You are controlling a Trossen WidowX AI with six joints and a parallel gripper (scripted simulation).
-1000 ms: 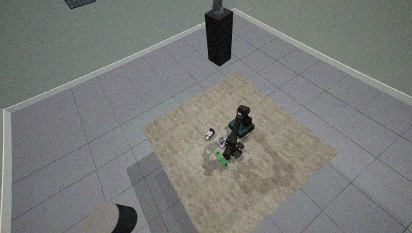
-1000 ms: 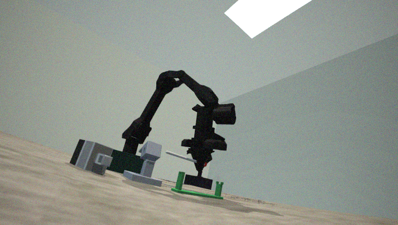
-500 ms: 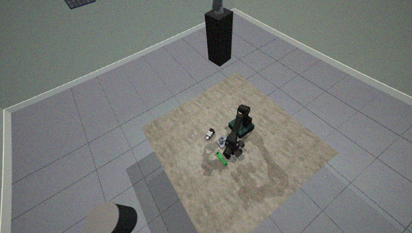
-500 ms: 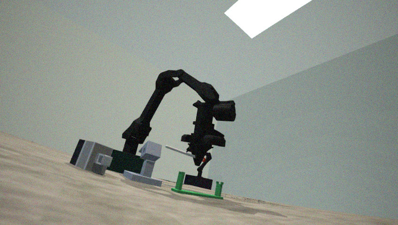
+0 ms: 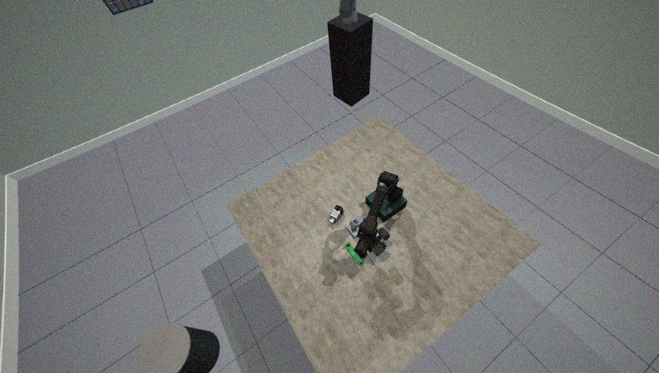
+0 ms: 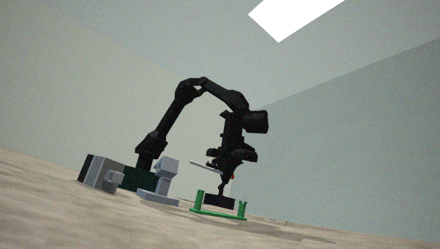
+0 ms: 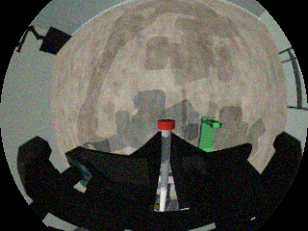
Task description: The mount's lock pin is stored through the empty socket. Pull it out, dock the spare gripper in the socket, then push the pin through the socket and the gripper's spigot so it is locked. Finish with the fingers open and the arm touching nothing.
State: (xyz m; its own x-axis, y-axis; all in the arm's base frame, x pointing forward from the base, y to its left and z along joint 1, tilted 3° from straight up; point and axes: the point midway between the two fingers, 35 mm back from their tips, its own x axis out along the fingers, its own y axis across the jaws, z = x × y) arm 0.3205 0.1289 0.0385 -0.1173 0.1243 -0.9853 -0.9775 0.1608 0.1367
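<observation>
My gripper tip is 80 mm short of the rack, 70 mm to the left of it and 60 mm above it. The rest, counted from my gripper tip: socket 170 mm to the right, 40 mm behind, 30 mm below; then spare gripper 320 mm to the right, 60 mm below, 10 mm behind.
</observation>
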